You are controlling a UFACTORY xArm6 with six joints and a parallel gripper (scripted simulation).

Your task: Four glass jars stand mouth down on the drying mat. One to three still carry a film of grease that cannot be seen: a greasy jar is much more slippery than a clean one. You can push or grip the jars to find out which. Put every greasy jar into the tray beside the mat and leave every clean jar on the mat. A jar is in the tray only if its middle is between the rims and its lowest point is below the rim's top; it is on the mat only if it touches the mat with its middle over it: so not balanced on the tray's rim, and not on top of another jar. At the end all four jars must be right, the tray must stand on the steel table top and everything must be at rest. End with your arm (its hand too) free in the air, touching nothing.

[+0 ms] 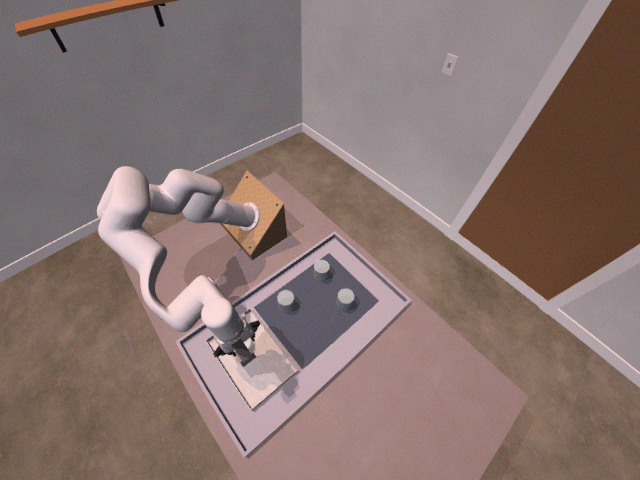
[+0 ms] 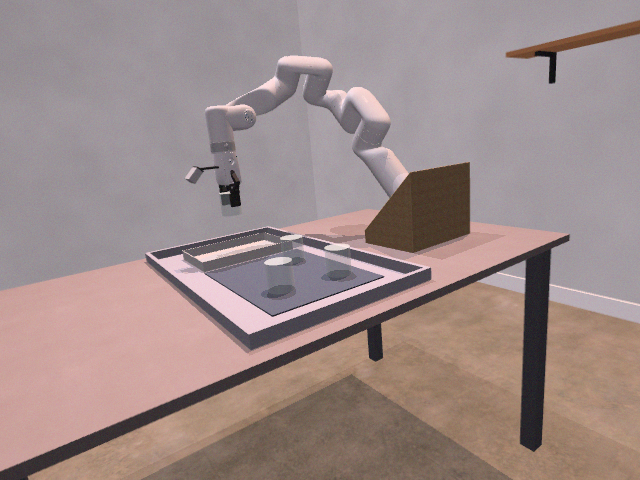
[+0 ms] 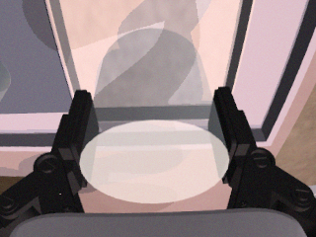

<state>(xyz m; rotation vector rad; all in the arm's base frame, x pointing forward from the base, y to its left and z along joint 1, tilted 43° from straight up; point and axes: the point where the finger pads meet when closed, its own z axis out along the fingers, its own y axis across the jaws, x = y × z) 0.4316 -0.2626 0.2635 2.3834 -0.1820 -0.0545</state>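
My hand is 170 mm above the pale tray. The rest, counted from my hand: dark drying mat: 320 mm to the left, 180 mm below, 40 mm ahead.
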